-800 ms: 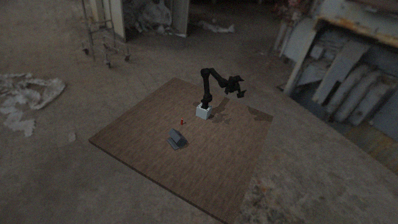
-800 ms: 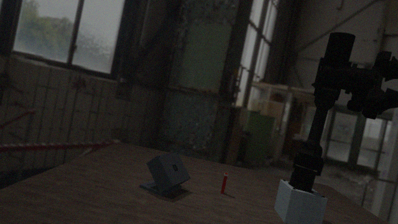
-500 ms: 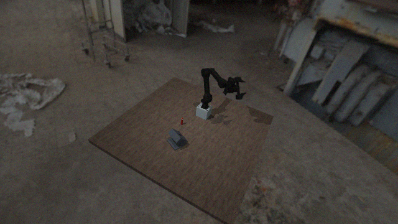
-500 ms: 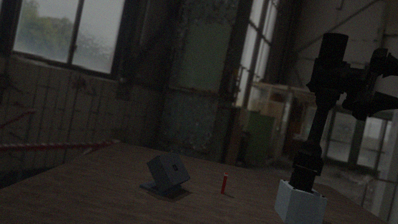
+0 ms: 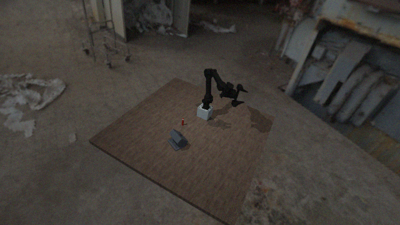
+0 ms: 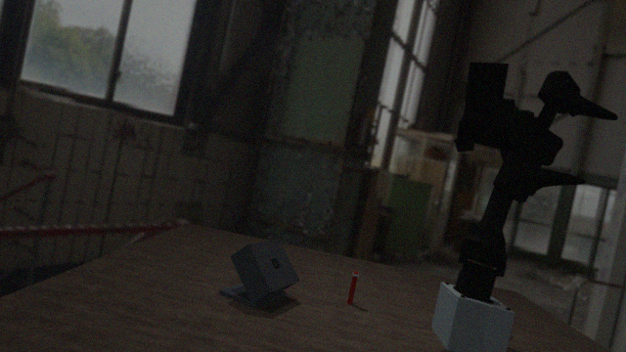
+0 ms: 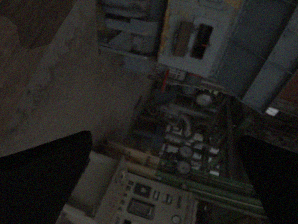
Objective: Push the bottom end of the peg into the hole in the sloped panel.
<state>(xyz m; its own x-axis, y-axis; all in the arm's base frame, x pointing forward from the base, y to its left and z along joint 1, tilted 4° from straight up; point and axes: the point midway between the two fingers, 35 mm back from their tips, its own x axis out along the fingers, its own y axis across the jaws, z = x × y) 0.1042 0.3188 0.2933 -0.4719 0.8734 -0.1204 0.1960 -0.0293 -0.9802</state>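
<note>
My gripper tip is now 160 mm short of the red square-sided peg, 480 mm to the left of it and 350 mm above it. From my gripper tip the other things lie so: grey sloped panel (380 mm ahead, 410 mm to the right, 340 mm below).
</note>
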